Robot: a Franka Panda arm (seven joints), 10 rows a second.
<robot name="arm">
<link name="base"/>
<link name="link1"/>
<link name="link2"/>
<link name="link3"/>
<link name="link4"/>
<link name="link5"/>
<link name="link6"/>
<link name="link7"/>
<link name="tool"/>
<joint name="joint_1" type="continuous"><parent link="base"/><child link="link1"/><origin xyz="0 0 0.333" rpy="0 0 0"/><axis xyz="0 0 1"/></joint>
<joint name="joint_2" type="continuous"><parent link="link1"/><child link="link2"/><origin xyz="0 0 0" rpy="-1.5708 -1.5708 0"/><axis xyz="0 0 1"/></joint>
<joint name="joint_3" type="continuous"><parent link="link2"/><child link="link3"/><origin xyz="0.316 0 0" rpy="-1.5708 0 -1.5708"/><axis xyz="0 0 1"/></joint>
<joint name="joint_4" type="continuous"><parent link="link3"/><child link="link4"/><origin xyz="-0.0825 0 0" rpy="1.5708 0 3.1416"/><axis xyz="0 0 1"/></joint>
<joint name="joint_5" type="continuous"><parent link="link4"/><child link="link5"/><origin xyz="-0.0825 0.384 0" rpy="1.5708 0 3.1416"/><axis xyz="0 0 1"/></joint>
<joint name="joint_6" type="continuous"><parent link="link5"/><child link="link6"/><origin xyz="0 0 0" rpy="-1.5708 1.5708 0"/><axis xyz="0 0 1"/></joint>
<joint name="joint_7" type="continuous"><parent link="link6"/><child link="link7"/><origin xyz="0 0.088 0" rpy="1.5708 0 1.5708"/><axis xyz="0 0 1"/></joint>
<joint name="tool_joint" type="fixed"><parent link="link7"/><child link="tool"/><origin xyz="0 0 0.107" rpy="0 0 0"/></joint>
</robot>
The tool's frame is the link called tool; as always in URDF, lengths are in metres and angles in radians. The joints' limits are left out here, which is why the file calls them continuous.
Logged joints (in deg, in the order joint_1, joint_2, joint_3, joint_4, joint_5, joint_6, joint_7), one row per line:
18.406, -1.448, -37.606, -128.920, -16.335, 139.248, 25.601
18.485, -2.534, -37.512, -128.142, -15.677, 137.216, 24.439
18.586, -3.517, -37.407, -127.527, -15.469, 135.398, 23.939
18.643, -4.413, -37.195, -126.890, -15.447, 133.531, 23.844
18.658, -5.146, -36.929, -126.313, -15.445, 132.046, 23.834
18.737, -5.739, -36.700, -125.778, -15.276, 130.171, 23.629
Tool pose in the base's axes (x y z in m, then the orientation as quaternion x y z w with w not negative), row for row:
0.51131, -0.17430, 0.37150, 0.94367, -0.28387, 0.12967, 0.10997
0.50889, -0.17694, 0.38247, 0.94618, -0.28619, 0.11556, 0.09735
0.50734, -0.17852, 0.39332, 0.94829, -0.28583, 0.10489, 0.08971
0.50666, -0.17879, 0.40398, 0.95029, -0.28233, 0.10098, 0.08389
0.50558, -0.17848, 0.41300, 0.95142, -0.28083, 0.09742, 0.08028
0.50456, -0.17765, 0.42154, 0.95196, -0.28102, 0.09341, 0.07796
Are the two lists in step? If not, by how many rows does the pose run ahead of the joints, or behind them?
The pose runs 2 rows behind the joints: the pose in row i belongs to the joints in row i - 2.
